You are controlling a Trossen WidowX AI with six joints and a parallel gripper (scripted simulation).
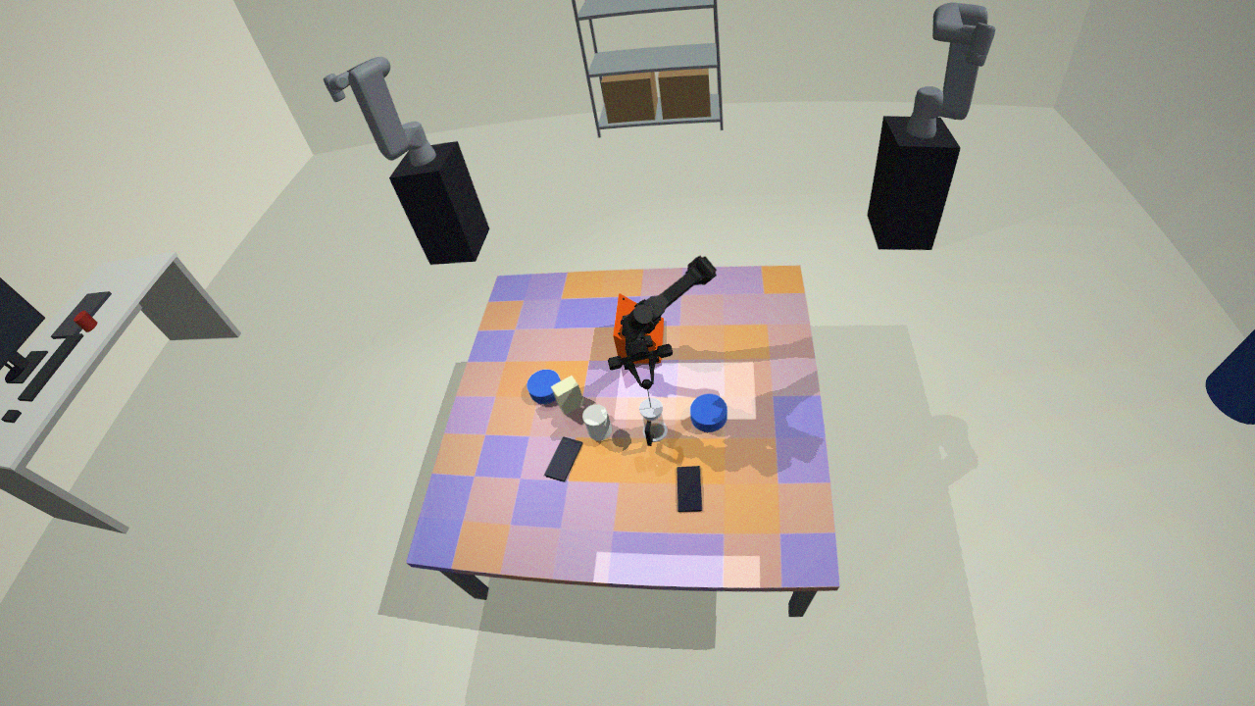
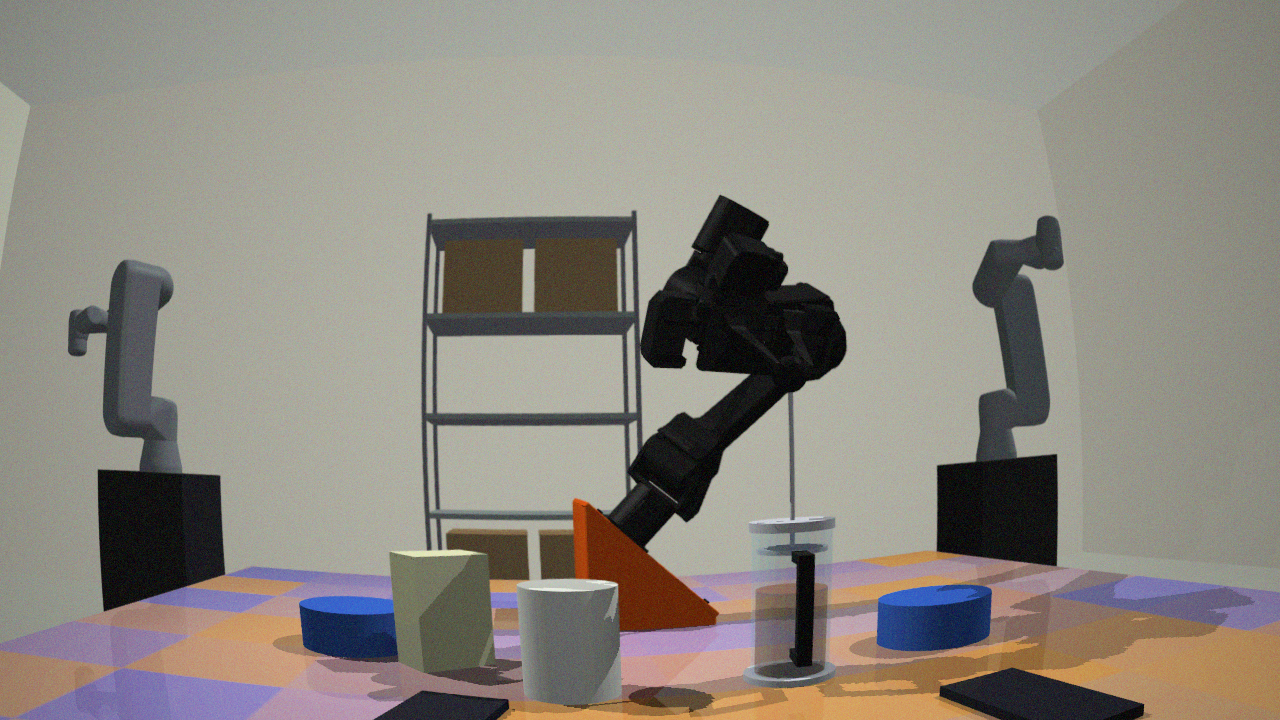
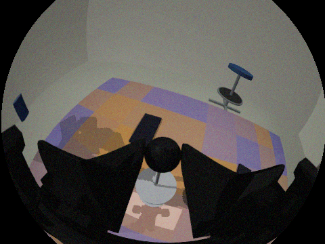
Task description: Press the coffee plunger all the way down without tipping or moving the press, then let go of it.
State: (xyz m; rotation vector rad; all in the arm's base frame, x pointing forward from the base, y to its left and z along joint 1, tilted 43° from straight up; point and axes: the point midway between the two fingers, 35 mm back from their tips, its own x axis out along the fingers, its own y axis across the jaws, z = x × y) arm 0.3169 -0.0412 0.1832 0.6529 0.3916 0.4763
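The coffee press is 13 cm below my gripper tip and 1 cm ahead of it.
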